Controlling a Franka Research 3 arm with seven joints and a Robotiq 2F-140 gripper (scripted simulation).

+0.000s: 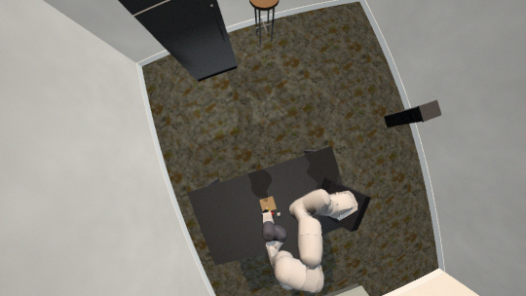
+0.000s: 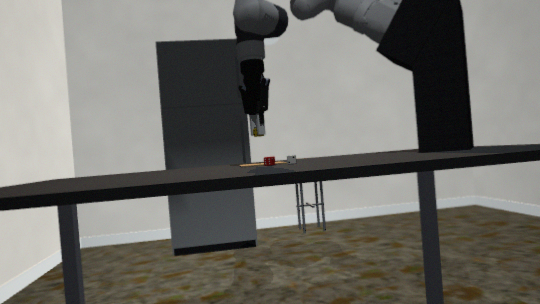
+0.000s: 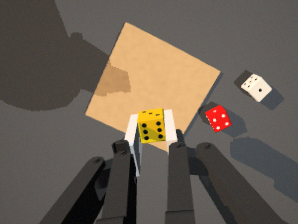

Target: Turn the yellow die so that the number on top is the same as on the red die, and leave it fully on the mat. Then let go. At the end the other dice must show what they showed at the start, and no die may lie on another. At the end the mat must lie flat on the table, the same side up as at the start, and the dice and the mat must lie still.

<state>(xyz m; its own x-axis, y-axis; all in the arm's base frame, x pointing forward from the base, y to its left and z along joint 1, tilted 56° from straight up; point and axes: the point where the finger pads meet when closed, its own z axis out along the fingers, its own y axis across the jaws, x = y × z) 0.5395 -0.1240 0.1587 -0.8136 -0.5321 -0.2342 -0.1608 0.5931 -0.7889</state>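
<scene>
Right now the tan mat is 13 cm below my hand and 1 cm behind it. The rest, counted from my hand: white die (14 cm to the left, 12 cm below, 2 cm behind); then red die (12 cm below, 9 cm to the left, 2 cm ahead); then yellow die (2 cm below).
</scene>
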